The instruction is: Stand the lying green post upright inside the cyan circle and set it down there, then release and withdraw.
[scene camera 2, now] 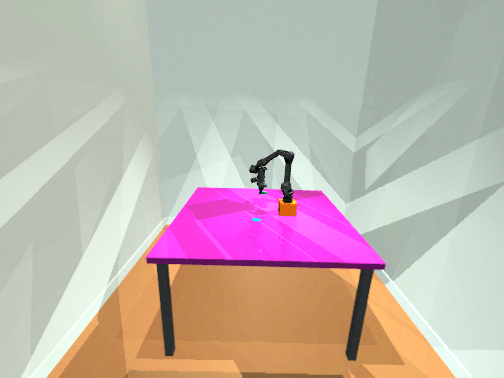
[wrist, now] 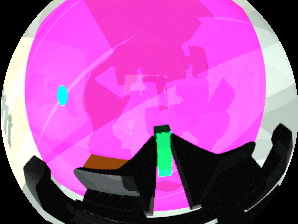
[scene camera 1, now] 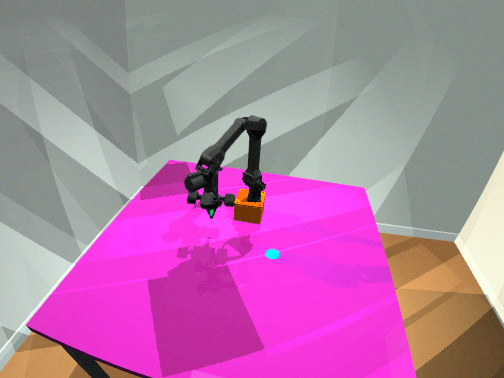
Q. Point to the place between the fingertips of my gripper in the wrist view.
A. At 162,138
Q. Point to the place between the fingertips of my gripper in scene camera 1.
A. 211,215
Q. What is my gripper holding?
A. A green post.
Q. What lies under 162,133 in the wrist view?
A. A green post.
